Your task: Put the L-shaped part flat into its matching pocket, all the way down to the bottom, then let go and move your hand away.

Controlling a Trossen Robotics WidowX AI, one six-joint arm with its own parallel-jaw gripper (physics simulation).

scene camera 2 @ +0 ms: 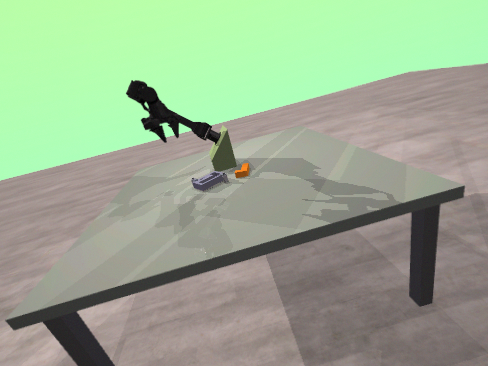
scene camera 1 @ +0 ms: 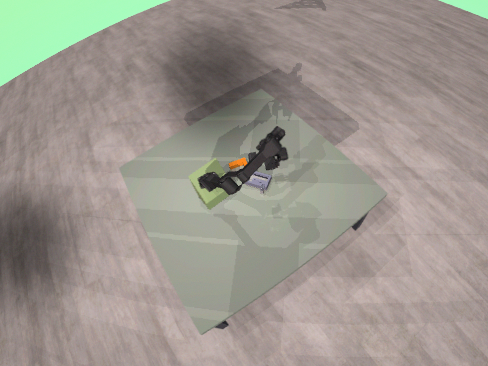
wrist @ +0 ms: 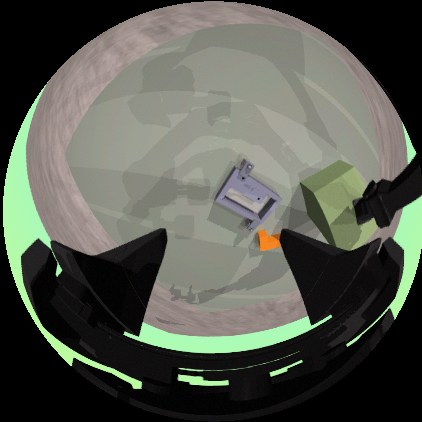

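Pixels of known places: gripper, between the fingertips: (scene camera 2: 172, 140) (wrist: 225, 235); arm's base, origin of its link: (scene camera 2: 218, 138) (scene camera 1: 204, 181) (wrist: 362, 209).
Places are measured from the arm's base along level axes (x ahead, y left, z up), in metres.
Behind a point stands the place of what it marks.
Observation:
The orange L-shaped part (scene camera 1: 238, 163) @(x 0.247, y 0.107, z -0.128 m) (scene camera 2: 242, 171) @(x 0.298, y 0.106, z -0.128 m) (wrist: 268, 241) @(x 0.269, y 0.101, z -0.129 m) lies on the table beside the lavender fixture; in the wrist view the right finger hides part of it. The fixture (scene camera 1: 259, 184) @(x 0.279, y -0.107, z -0.119 m) (scene camera 2: 202, 186) @(x 0.368, y -0.087, z -0.129 m) (wrist: 245, 186) @(x 0.293, y -0.098, z -0.119 m) stands on the table, with a pocket in its top whose floor looks pale grey, and small brackets at two ends. The part is outside the pocket. My gripper (scene camera 2: 171, 139) @(x 0.326, y -0.160, z 0.103 m) (wrist: 225, 235) @(x 0.326, y -0.160, z 0.103 m) is open and empty, high above the table, apart from both. In scene camera 1 the arm partly covers the fixture.
A green wedge-shaped block (scene camera 1: 216, 200) @(x 0.014, y -0.072, z -0.115 m) (scene camera 2: 223, 157) @(x 0.127, y 0.015, z -0.084 m) (wrist: 345, 190) @(x 0.037, y -0.041, z -0.052 m) carries the arm's base and stands close to the part and the fixture. The table (scene camera 1: 175, 250) @(x -0.323, y -0.219, z -0.155 m) (scene camera 2: 300, 210) @(x 0.716, y 0.279, z -0.155 m) (wrist: 120, 125) @(x 0.533, y -0.388, z -0.155 m) has shadows of the arm across its top.

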